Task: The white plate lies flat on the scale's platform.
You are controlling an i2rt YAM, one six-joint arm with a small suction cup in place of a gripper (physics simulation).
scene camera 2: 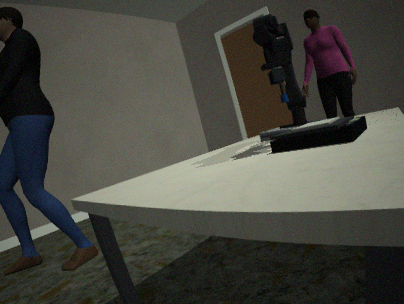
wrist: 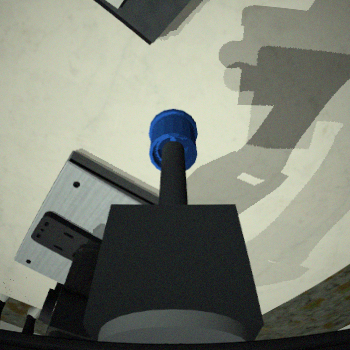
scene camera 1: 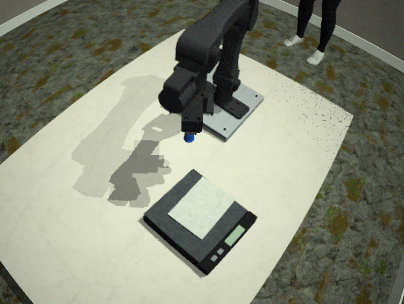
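Seen in the pictures: end effector, tool point: [scene camera 2: 285, 102] [wrist: 172, 130] [scene camera 1: 188, 138]; arm's base, origin of the base link: [scene camera 2: 300, 125] [wrist: 96, 253] [scene camera 1: 222, 100].
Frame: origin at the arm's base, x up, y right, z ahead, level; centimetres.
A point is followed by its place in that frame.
Note:
The white square plate [scene camera 1: 202, 207] @[x 2.1, y -21.2, z 38.2 cm] lies flat on the dark platform of the scale [scene camera 1: 170, 227] @[x 1.5, y -18.4, z 48.1 cm] [scene camera 2: 320, 139] @[x -1.3, y -25.3, z 51.1 cm]. One side of the plate reaches along the platform's edge on the arm's side; a slight overhang there is hard to tell. In the wrist view a small part of the plate [wrist: 115, 2] @[x 2.1, y -15.5, z 30.8 cm] and a corner of the scale [wrist: 152, 22] @[x 1.5, y -12.2, z 31.2 cm] show at the top. My gripper, a blue suction cup [scene camera 1: 189, 138] [scene camera 2: 284, 98] [wrist: 173, 137], is open with nothing on it. It hangs above the table, apart from the scale, between it and the arm's base.
The arm's silver base plate [scene camera 1: 250, 96] @[x -0.6, y -6.4, z -9.6 cm] [wrist: 90, 192] @[x -0.2, y -6.6, z 10.5 cm] is on the white table [scene camera 1: 65, 220] @[x -3.0, y 7.3, z 67.0 cm] [scene camera 2: 225, 185] @[x -3.0, y -15.9, z 78.8 cm] behind the scale. The arm's shadow falls on the table beside it. A person in a pink top [scene camera 2: 327, 52] and a person in blue leggings [scene camera 2: 31, 165] stand beyond the table.

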